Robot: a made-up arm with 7 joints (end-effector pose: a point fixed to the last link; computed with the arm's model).
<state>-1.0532 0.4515 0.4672 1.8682 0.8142 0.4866 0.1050</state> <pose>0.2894 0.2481 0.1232 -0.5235 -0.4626 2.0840</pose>
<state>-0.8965 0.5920 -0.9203 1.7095 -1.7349 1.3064 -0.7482</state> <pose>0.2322 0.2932 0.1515 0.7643 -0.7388 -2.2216</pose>
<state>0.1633 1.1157 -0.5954 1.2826 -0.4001 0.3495 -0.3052</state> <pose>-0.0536 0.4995 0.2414 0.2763 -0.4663 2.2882</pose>
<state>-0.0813 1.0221 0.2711 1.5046 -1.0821 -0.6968 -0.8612</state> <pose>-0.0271 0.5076 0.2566 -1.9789 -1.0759 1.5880</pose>
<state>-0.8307 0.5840 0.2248 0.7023 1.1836 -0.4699 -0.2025</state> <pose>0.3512 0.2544 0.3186 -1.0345 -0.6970 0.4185</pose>
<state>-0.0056 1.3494 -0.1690 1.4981 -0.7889 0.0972 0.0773</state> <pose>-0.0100 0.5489 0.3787 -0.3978 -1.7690 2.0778</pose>
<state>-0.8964 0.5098 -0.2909 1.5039 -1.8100 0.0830 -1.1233</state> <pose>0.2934 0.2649 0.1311 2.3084 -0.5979 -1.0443</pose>
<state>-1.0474 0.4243 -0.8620 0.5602 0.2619 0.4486 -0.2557</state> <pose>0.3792 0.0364 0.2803 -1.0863 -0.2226 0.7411</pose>
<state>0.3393 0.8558 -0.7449 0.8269 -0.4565 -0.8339 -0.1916</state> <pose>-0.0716 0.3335 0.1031 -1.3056 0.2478 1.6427</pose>
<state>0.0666 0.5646 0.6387 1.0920 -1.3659 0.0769 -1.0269</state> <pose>-0.0659 0.3856 0.0910 2.1354 0.3098 -1.2579</pose>
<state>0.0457 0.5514 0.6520 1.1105 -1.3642 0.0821 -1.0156</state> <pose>-0.0623 0.3801 0.0846 2.1064 0.3137 -1.2355</pose>
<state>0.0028 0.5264 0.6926 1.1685 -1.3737 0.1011 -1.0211</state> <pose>-0.0585 0.3674 0.0706 2.0488 0.3136 -1.1565</pose>
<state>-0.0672 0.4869 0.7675 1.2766 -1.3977 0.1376 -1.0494</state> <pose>-0.0519 0.3419 0.0474 1.9502 0.3001 -1.0075</pose>
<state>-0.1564 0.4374 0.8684 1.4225 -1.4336 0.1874 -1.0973</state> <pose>-0.0386 0.3011 0.0195 1.8130 0.2685 -0.8081</pose>
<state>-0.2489 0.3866 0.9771 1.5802 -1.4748 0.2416 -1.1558</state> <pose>-0.0176 0.2493 -0.0041 1.6553 0.2271 -0.5986</pose>
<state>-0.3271 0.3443 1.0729 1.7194 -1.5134 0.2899 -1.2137</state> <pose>0.0057 0.1990 -0.0168 1.5093 0.1921 -0.4197</pose>
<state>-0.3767 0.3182 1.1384 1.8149 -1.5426 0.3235 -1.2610</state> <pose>0.0227 0.1638 -0.0203 1.4103 0.1749 -0.2975</pose>
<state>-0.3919 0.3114 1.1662 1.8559 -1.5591 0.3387 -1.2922</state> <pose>0.0278 0.1507 -0.0203 1.3782 0.1767 -0.2378</pose>
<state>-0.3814 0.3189 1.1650 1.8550 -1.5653 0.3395 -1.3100</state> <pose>0.0232 0.1548 -0.0199 1.3996 0.1899 -0.2242</pose>
